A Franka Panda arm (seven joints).
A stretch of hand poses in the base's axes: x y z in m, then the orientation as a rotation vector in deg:
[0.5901, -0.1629, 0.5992, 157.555, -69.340, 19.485]
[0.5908, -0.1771, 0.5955, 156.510, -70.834, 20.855]
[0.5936, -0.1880, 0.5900, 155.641, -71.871, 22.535]
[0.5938, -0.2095, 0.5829, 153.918, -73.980, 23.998]
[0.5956, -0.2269, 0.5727, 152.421, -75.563, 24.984]
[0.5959, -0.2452, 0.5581, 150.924, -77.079, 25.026]
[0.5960, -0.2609, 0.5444, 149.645, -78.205, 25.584]
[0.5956, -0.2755, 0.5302, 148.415, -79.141, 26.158]
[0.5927, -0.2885, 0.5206, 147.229, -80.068, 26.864]
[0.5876, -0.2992, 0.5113, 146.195, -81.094, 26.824]
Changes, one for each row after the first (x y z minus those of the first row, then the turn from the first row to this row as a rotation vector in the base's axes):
[0.0007, -0.0142, -0.0037, -0.452, -0.887, -1.139]
[0.0035, -0.0251, -0.0092, -0.980, -1.946, -1.943]
[0.0037, -0.0466, -0.0163, -1.679, -2.868, -3.666]
[0.0055, -0.0640, -0.0265, -2.326, -3.452, -5.046]
[0.0058, -0.0823, -0.0411, -2.848, -3.416, -6.450]
[0.0059, -0.0980, -0.0548, -3.431, -3.704, -7.530]
[0.0055, -0.1126, -0.0690, -4.054, -3.985, -8.491]
[0.0026, -0.1256, -0.0786, -4.651, -4.370, -9.425]
[-0.0025, -0.1363, -0.0879, -4.970, -4.319, -10.401]

